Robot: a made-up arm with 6 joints. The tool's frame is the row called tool. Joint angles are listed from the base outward. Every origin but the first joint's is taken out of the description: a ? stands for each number. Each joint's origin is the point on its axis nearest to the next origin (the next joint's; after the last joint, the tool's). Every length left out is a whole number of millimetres.
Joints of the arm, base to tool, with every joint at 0 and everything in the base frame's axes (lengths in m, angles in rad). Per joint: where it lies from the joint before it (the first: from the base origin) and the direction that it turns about. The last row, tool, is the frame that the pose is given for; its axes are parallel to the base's.
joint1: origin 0 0.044 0.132 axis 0 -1 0
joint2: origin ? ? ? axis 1 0 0
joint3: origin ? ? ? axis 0 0 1
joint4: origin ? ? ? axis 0 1 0
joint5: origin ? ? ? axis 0 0 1
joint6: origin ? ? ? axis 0 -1 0
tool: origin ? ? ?
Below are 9 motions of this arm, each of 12 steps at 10 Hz.
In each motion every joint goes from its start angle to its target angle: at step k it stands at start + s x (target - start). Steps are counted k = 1, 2, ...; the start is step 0. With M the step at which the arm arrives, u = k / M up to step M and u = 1 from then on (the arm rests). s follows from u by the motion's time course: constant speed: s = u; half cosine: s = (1 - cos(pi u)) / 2; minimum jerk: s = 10 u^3 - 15 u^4 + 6 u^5.
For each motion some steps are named. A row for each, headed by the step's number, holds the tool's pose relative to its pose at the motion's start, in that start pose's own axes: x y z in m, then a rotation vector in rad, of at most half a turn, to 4 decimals.
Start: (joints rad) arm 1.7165 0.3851 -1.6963 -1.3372 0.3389 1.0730
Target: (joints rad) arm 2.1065 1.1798 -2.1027 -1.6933 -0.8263 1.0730
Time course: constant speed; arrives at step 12
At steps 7, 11, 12:
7: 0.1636 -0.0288 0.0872 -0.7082 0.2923 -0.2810
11: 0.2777 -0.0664 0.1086 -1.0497 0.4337 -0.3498
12: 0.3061 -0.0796 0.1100 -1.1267 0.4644 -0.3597

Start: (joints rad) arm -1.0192 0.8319 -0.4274 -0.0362 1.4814 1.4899
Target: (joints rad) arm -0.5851 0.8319 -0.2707 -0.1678 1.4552 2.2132
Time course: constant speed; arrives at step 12
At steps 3, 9, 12:
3: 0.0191 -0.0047 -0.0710 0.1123 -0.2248 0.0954
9: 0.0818 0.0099 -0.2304 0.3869 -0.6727 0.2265
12: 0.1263 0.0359 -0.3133 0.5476 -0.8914 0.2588

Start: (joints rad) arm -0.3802 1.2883 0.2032 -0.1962 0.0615 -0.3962
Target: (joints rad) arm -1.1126 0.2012 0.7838 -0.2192 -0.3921 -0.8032
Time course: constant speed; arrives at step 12
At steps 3, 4, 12:
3: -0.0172 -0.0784 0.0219 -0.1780 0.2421 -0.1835
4: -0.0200 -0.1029 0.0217 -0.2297 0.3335 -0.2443
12: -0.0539 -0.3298 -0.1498 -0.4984 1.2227 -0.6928

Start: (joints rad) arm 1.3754 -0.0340 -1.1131 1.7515 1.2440 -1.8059
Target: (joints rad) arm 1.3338 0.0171 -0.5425 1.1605 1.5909 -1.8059
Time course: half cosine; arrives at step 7
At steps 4, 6, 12:
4: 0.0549 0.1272 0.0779 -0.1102 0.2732 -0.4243
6: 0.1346 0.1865 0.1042 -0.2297 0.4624 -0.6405
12: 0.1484 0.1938 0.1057 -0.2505 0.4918 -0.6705

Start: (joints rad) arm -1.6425 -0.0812 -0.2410 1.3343 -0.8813 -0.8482
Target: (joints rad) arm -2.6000 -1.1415 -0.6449 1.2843 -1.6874 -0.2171
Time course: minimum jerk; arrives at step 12
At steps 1, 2, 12:
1: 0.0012 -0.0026 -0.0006 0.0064 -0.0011 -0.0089
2: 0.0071 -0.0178 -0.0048 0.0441 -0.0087 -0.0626
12: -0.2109 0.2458 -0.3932 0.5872 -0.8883 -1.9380

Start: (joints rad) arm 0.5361 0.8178 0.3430 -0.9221 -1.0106 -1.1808
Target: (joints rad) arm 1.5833 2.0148 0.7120 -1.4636 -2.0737 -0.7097
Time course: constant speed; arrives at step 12
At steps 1, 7, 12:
1: 0.0501 -0.0064 -0.0511 0.1534 0.0014 0.1251
7: 0.3327 0.3022 -0.6086 1.0438 0.4852 0.5795
12: 0.0135 0.7767 -1.1819 1.3916 1.4230 0.4255

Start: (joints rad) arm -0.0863 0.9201 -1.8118 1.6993 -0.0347 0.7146
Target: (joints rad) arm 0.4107 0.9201 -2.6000 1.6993 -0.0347 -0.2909
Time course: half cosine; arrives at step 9
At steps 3, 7, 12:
3: -0.0157 -0.0229 -0.0609 0.1190 0.2792 0.0206
7: -0.0654 -0.0823 -0.2965 0.3822 1.0336 0.1795
12: -0.0818 -0.0904 -0.3500 0.4234 1.1781 0.2232

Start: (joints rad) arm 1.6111 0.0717 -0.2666 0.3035 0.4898 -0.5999
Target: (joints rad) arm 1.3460 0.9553 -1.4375 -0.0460 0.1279 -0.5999
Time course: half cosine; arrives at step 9
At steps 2, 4, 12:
2: -0.0032 -0.0580 -0.0765 0.1855 -0.0358 -0.0583
4: -0.0151 -0.1395 -0.3178 0.6571 -0.0305 -0.2494
12: -0.1311 0.0096 -0.7396 1.4442 0.3914 -0.7919

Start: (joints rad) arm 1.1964 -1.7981 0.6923 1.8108 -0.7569 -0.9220
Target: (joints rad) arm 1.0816 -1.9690 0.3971 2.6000 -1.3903 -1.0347
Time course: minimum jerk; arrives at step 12
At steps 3, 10, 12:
3: 0.0267 -0.0173 -0.0043 0.0311 0.0915 -0.0839
10: 0.1417 -0.1580 -0.0922 0.1595 0.7216 -0.8398
12: 0.1431 -0.1622 -0.0958 0.1588 0.7415 -0.8723

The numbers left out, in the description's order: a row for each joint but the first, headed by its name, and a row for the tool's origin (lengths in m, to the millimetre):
joint2: 0.579 0 -0.003
joint3: 0 -0.071 -0.16
joint4: 0.084 -0.232 0
joint5: -0.058 0 0.12
joint6: 0.251 -0.07 0
tool: -0.063 0 0.181

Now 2 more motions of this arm.
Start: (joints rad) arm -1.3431 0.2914 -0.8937 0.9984 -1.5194 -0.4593
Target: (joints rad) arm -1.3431 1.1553 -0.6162 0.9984 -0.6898 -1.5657
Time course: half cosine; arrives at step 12
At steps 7, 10, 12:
7: 0.0759 0.5112 -0.2800 -0.9484 0.8205 0.3859
10: -0.0094 0.6366 -0.5761 -1.5164 1.1881 0.3908
12: -0.0390 0.6436 -0.6451 -1.6511 1.2583 0.3750

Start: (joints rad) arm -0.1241 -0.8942 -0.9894 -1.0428 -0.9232 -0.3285
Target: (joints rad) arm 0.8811 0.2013 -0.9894 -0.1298 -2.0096 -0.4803
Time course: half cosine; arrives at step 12
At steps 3, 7, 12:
3: 0.0231 -0.0418 -0.0051 -0.0442 0.1429 -0.3994
7: 0.0064 -0.1341 -0.0101 -0.0972 0.7152 -1.6254
12: 0.0193 -0.1414 0.0003 -0.2218 1.3635 -2.2757

